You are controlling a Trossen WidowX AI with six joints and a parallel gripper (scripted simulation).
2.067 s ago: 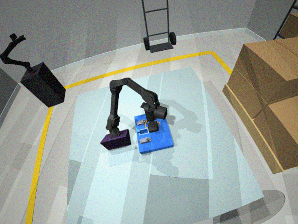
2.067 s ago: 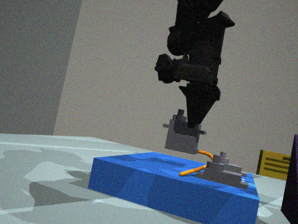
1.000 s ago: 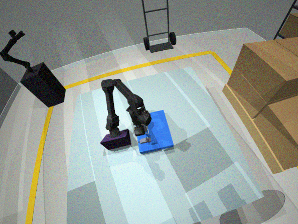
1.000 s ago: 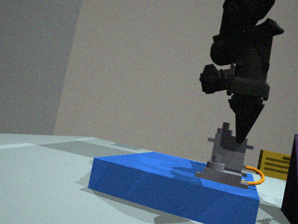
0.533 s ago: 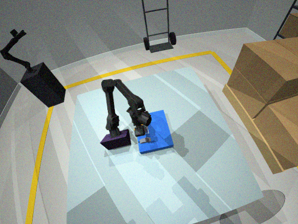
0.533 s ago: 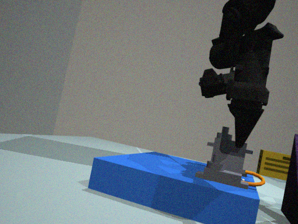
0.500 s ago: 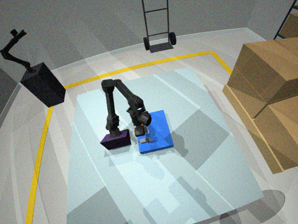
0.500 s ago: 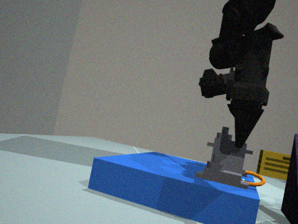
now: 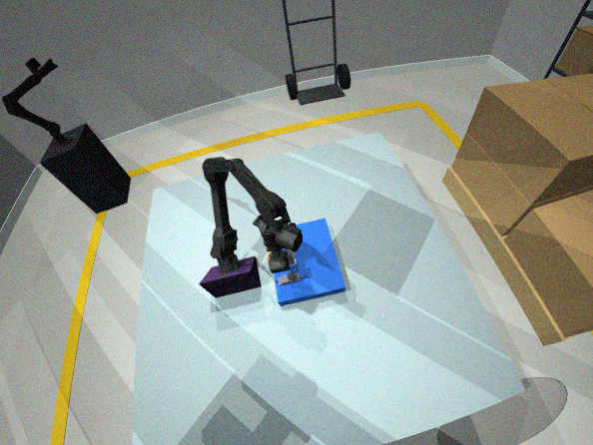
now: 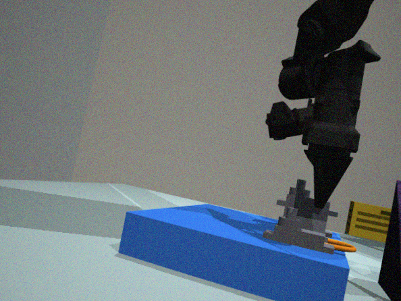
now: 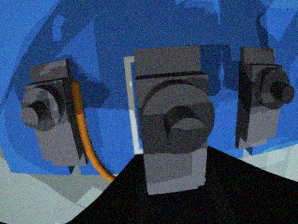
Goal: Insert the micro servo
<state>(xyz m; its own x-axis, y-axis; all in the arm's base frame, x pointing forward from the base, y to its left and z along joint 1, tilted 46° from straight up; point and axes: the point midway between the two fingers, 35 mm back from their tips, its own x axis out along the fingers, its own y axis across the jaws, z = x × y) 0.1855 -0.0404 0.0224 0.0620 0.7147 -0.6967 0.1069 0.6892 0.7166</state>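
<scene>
Now: gripper tip 12 cm short of the blue deck, 7 cm above it and 1 cm to the left of it.
</scene>
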